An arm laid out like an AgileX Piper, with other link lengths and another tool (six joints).
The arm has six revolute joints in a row. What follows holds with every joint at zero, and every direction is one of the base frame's. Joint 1 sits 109.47 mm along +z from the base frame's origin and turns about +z. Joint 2 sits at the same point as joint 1 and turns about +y. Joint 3 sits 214.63 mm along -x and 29.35 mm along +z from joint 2 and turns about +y. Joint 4 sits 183.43 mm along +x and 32.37 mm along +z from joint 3 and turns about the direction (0.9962, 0, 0.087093). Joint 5 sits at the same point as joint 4 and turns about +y. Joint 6 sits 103.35 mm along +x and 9.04 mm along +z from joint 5 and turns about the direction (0.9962, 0, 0.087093). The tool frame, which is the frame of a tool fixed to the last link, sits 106.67 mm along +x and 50 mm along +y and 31.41 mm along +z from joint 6; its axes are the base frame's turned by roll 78.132, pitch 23.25 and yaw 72.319 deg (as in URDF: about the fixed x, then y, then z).
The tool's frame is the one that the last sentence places.
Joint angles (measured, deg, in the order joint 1, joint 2, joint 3, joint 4, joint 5, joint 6), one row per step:
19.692, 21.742, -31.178, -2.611, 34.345, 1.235
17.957, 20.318, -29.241, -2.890, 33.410, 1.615
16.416, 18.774, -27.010, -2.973, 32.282, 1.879
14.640, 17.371, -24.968, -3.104, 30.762, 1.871
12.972, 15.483, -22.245, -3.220, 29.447, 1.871
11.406, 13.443, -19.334, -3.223, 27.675, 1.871
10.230, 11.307, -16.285, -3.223, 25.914, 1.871
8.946, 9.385, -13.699, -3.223, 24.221, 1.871
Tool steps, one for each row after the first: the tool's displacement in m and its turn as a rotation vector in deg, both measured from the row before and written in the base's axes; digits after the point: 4 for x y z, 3 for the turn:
0.0019, -0.0061, -0.0047, 0.211, -0.383, -1.888
0.0012, -0.0051, -0.0056, 0.280, -0.381, -1.591
0.0020, -0.0056, -0.0037, 0.088, -0.888, -1.724
0.0008, -0.0054, -0.0074, -0.011, -0.495, -1.622
0.0007, -0.0048, -0.0066, 0.168, -0.883, -1.469
0.0001, -0.0035, -0.0073, 0.141, -0.834, -1.079
0.0005, -0.0038, -0.0052, 0.155, -1.015, -1.190

